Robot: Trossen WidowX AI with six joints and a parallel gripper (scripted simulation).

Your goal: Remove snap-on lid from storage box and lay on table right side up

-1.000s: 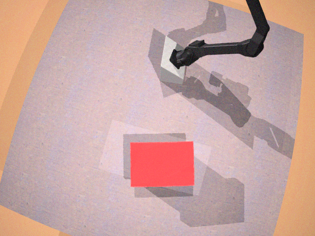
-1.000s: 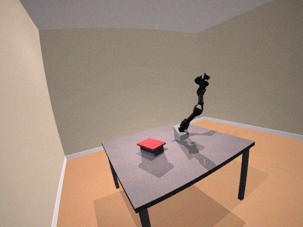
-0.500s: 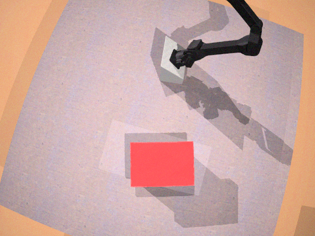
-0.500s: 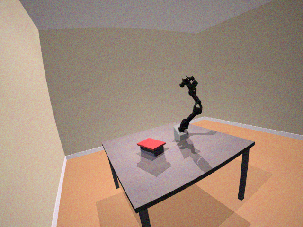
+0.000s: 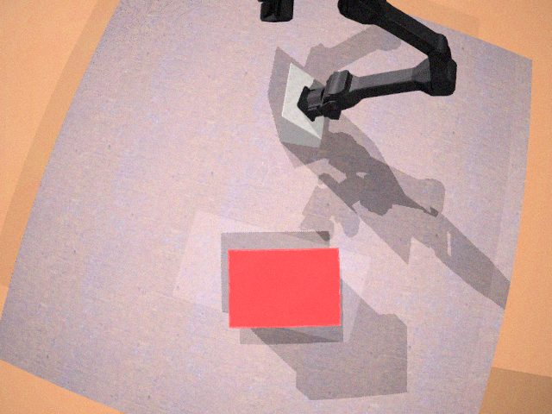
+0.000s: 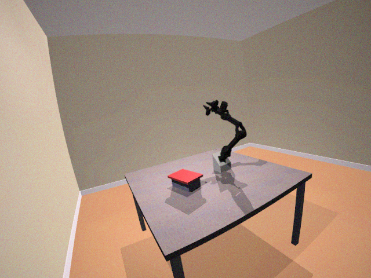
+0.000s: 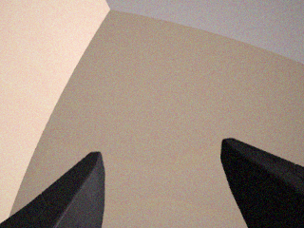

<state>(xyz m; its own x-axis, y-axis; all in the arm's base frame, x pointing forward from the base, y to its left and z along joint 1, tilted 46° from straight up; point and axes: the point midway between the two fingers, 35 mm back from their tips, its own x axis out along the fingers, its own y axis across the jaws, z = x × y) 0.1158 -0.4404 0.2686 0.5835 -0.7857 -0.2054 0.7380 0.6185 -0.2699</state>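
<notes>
The red lid is 380 mm ahead of my gripper tip, 230 mm to the left of it and 550 mm below it. Also, from my gripper tip: storage box: 380 mm ahead, 230 mm to the left, 590 mm below.
</notes>
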